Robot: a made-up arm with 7 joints.
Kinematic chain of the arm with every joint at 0, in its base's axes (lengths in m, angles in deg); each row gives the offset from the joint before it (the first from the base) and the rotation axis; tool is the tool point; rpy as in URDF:
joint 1: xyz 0 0 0.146 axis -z
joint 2: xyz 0 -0.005 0.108 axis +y
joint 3: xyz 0 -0.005 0.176 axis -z
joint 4: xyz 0 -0.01 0.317 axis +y
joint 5: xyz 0 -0.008 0.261 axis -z
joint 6: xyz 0 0 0.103 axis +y
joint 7: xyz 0 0 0.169 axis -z
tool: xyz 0 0 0 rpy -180 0 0
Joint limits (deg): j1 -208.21..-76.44 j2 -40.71..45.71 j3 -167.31..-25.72 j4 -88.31..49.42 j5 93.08..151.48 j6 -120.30..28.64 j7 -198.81..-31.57
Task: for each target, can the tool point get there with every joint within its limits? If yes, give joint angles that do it. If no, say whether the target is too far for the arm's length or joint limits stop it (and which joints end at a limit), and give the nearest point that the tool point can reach.
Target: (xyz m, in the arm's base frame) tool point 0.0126 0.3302 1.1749
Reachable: yes | joints -108.15 15.86 -156.38 -19.51 129.88 -47.43 -60.08
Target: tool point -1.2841 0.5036 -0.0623
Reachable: no: too far | nearest point -0.7454 0.2923 0.3118 | short by 0.689 m
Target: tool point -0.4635 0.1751 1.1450
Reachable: yes | joints -157.90 25.05 -151.29 -1.79 134.88 17.40 -138.61
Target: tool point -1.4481 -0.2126 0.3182
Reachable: no: too far | nearest point -0.8603 -0.1263 0.4695 | short by 0.613 m
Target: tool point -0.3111 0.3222 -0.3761
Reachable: no: joint limits stop it (at a limit: joint 2, joint 3, joint 4, joint 5, joint 6) | nearest point -0.4690 0.4857 0.1911 | short by 0.611 m
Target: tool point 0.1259 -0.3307 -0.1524
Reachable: no: joint limits stop it (at a limit: joint 2, joint 3, joint 4, joint 5, joint 6) | nearest point 0.2419 -0.6353 0.2991 | short by 0.557 m
